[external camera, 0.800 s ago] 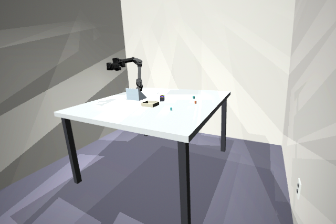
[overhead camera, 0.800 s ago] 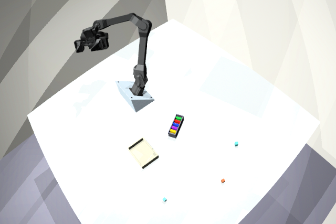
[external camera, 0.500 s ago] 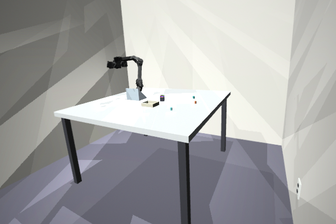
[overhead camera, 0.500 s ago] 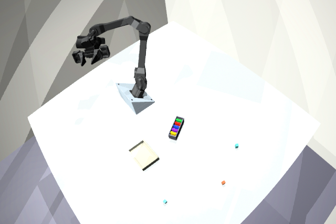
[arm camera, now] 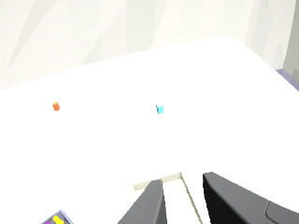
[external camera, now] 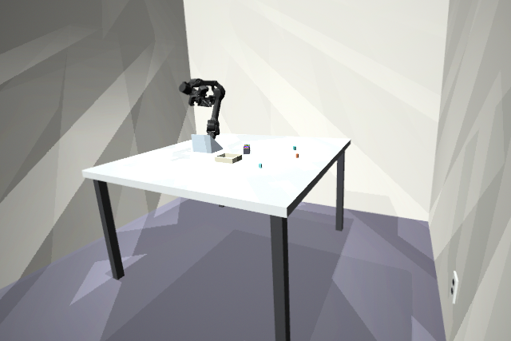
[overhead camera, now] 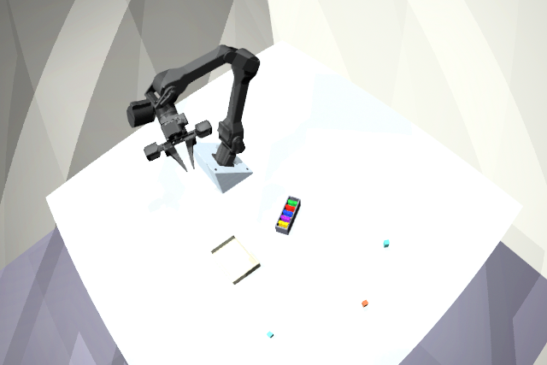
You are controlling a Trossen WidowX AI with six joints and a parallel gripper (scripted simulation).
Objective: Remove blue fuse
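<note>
Now: the blue fuse 100 mm ahead of my gripper tip, 200 mm to the left of it and 300 mm below it. The rest, counted from my gripper tip: beige tray 130 mm ahead, 10 mm to the right, 320 mm below.
</note>
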